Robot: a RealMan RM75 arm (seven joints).
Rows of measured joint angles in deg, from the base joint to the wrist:
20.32 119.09 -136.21 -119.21 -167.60 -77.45 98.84
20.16 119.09 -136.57 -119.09 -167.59 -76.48 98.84
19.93 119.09 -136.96 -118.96 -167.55 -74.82 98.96
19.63 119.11 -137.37 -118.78 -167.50 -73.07 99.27
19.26 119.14 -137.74 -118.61 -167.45 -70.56 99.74
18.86 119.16 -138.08 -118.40 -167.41 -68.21 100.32
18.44 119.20 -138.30 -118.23 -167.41 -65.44 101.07
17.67 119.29 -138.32 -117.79 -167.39 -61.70 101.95
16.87 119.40 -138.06 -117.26 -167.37 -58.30 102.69
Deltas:
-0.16 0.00 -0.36 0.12 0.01 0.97 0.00
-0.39 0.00 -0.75 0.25 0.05 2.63 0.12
-0.69 0.02 -1.16 0.43 0.10 4.38 0.43
-1.06 0.05 -1.53 0.60 0.15 6.89 0.90
-1.46 0.07 -1.87 0.81 0.19 9.24 1.48
-1.88 0.11 -2.09 0.98 0.19 12.01 2.23
-2.65 0.20 -2.11 1.42 0.21 15.75 3.11
-3.45 0.31 -1.85 1.95 0.23 19.15 3.85

